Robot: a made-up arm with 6 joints. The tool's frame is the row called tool. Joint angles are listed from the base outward. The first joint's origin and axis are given. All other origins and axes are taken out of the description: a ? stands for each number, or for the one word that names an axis. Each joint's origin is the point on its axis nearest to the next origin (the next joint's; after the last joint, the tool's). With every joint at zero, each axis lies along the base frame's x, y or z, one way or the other. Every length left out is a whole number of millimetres.
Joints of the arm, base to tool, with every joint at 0 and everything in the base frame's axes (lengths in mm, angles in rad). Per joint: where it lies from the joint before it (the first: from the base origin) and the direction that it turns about. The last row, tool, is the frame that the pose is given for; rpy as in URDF.
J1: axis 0 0 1 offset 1 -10 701
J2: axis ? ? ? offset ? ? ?
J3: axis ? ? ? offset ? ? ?
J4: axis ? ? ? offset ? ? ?
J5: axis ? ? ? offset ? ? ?
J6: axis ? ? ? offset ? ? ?
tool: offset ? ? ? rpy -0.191 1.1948 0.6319
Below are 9 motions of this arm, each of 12 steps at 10 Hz.
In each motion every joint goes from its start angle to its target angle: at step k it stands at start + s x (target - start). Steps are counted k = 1, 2, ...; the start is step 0. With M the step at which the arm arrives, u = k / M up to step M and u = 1 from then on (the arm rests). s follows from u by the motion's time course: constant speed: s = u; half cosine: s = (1 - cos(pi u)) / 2; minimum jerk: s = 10 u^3 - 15 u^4 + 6 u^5.
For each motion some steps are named. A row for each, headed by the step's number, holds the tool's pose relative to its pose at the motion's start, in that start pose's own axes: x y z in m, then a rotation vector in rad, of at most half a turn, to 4 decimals.
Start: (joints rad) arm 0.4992 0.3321 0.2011 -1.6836 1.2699 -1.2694
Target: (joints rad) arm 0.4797 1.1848 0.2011 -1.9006 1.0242 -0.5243
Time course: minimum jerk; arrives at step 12
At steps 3, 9, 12:
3: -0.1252 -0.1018 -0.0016 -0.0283 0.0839 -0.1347
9: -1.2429 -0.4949 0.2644 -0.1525 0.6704 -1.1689
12: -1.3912 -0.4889 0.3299 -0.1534 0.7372 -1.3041

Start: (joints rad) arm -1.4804 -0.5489 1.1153 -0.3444 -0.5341 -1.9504
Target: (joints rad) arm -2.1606 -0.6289 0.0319 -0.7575 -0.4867 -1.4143
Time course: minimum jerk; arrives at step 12
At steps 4, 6, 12:
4: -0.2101 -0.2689 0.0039 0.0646 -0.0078 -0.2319
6: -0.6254 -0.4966 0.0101 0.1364 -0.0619 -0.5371
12: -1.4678 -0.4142 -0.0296 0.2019 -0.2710 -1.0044

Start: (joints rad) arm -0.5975 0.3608 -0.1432 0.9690 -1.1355 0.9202
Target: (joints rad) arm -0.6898 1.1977 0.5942 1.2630 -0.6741 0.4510
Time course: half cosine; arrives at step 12
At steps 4, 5, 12:
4: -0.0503 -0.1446 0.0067 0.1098 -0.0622 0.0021
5: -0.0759 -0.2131 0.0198 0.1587 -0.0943 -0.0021
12: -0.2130 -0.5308 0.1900 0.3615 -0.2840 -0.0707

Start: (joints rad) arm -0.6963 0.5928 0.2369 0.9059 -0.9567 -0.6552
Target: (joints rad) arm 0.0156 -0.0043 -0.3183 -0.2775 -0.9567 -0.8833
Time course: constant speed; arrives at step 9
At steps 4, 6, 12:
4: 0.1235 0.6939 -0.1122 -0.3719 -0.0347 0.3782
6: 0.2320 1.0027 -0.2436 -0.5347 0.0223 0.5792
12: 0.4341 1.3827 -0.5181 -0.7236 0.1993 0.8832

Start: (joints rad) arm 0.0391 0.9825 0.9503 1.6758 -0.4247 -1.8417
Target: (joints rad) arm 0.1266 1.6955 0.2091 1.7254 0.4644 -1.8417
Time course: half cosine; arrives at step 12
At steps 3, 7, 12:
3: 0.3796 0.0425 -0.1511 -0.0743 0.2111 0.1473
7: 1.2407 0.3919 -1.0737 -0.2129 0.8315 0.7595
12: 1.3188 0.7715 -1.9561 -0.1564 1.1994 1.3301

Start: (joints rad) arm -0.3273 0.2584 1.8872 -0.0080 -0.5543 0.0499
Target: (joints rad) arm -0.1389 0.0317 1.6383 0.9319 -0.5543 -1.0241
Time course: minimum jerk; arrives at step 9
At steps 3, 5, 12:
3: -0.0224 -0.0081 -0.0077 0.1059 -0.0609 0.0267
5: -0.0737 -0.0217 -0.0264 0.2843 -0.2067 0.0428
12: -0.1361 -0.0324 -0.0491 0.4206 -0.3897 0.0225

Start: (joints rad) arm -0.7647 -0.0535 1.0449 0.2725 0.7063 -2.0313
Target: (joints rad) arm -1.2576 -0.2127 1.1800 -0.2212 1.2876 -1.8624
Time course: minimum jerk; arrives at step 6
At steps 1, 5, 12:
1: 0.0007 0.0137 0.0245 -0.0300 0.0093 0.0068
5: 0.2284 0.4432 0.4633 -0.7959 0.2874 0.2604
12: 0.2427 0.4600 0.4705 -0.8236 0.2975 0.2734

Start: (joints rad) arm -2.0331 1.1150 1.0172 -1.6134 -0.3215 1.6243
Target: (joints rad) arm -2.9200 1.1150 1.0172 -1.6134 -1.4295 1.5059
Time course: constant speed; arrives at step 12
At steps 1, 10, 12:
1: -0.0461 -0.0575 -0.1296 -0.0141 -0.0169 0.0119
10: -0.4978 -0.0702 -1.3807 -0.1528 -0.1545 0.0968
12: -0.5943 0.0512 -1.6452 -0.1865 -0.1791 0.1112

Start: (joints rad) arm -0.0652 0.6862 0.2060 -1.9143 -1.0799 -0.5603
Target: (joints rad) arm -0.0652 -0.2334 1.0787 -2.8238 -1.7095 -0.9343
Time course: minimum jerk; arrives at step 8
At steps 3, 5, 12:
3: 0.8208 0.2818 -0.1473 -0.0380 0.5236 0.2868
5: 1.7129 0.5750 -1.2036 0.2410 1.4898 0.5422
12: 1.7687 0.5941 -2.0518 0.5956 2.0819 0.4865

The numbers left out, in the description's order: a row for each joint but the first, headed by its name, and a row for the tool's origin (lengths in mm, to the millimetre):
J2: axis 0 1 0, xyz 245 40 0
J3: axis 0 -1 0, xyz -21 0 586
J4: axis -1 0 0, xyz 1329 0 148
J5: axis 0 -1 0, xyz 0 18 28
J6: axis -1 0 0, xyz 325 0 9
tool: xyz 0 -15 -22

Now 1 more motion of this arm.
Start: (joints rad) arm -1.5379 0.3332 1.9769 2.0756 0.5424 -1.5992
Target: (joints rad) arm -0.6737 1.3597 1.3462 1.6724 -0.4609 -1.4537
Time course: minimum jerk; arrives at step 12
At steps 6, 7, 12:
6: 1.0559 0.8466 0.6032 0.3146 -0.1747 0.7766
7: 1.1229 1.2996 0.8805 0.3257 -0.1280 1.0243
12: 0.7337 2.4135 1.3291 0.1403 0.1492 1.4849

